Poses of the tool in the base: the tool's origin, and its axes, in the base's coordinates. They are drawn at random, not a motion.
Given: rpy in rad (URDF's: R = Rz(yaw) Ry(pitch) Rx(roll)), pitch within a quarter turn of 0, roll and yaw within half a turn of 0; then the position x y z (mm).
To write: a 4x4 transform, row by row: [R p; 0 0 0 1], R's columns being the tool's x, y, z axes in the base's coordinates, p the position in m. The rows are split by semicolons. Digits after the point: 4 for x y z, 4 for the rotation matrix.
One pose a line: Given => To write
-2.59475, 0.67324, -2.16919, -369.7, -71.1, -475.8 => -0.4404, -0.5231, 0.7297, -0.3697; -0.6460, 0.7491, 0.1471, -0.0711; -0.6235, -0.4065, -0.6678, -0.4758; 0, 0, 0, 1
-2.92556, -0.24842, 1.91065, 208.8, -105.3, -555.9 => -0.3231, 0.9033, -0.2822, 0.2088; 0.9139, 0.3753, 0.1550, -0.1053; 0.2459, -0.2078, -0.9468, -0.5559; 0, 0, 0, 1
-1.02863, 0.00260, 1.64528, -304.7, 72.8, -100.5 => -0.0744, -0.5144, -0.8543, -0.3047; 0.9972, -0.0406, -0.0624, 0.0728; -0.0026, -0.8566, 0.5160, -0.1005; 0, 0, 0, 1
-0.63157, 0.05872, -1.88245, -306.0, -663.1, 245.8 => -0.3061, 0.7788, 0.5474, -0.3060; -0.9502, -0.2145, -0.2261, -0.6631; -0.0587, -0.5894, 0.8057, 0.2458; 0, 0, 0, 1
